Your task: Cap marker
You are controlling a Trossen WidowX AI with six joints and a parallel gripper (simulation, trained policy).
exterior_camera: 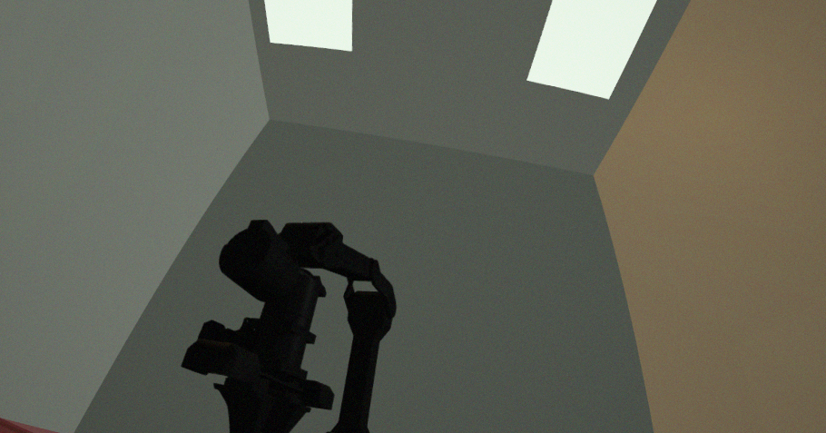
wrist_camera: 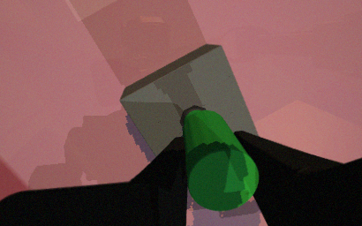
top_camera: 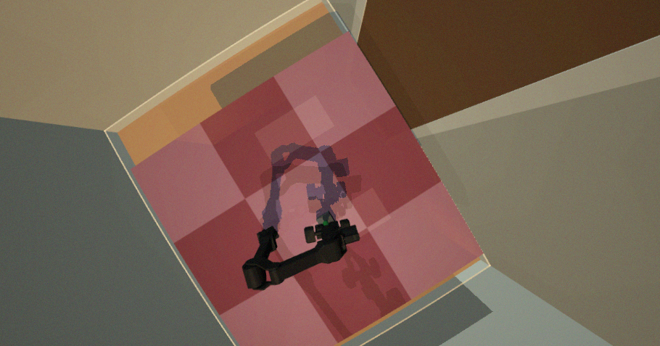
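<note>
The green cap is 10 mm above my gripper tip.
</note>
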